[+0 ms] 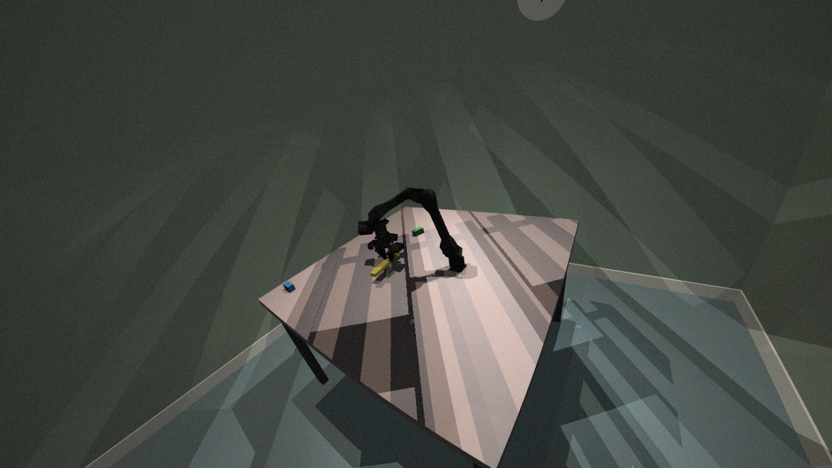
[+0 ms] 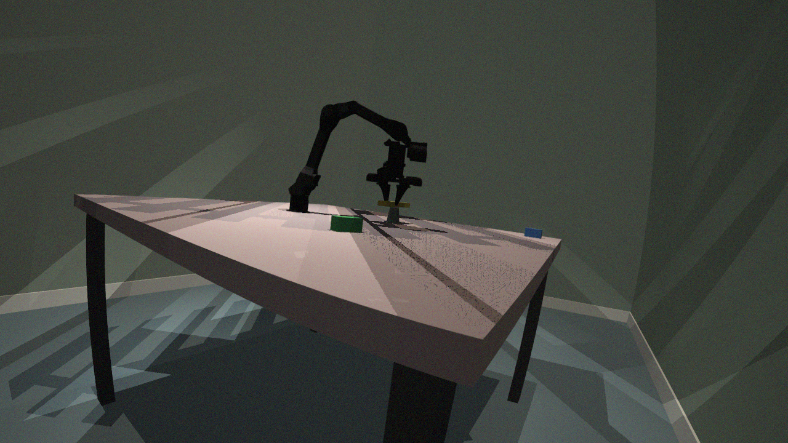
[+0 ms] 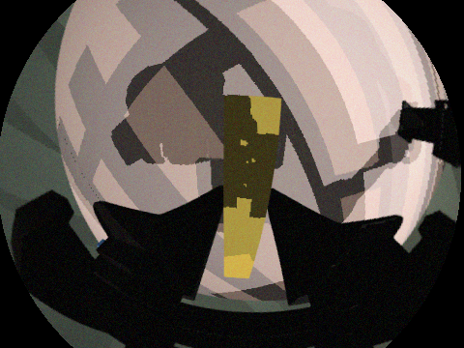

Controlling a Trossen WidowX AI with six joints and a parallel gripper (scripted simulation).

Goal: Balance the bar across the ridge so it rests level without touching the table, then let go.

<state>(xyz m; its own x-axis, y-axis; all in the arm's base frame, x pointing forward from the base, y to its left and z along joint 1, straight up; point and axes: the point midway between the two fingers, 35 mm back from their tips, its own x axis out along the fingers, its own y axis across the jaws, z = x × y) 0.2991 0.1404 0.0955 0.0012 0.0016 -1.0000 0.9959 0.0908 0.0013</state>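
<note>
The bar is 30 mm to the left of my gripper tip. From my gripper tip the other things lie so: blue block: 440 mm ahead, 360 mm to the left, 40 mm below; green block: 390 mm to the right, 120 mm ahead, 40 mm below.
</note>
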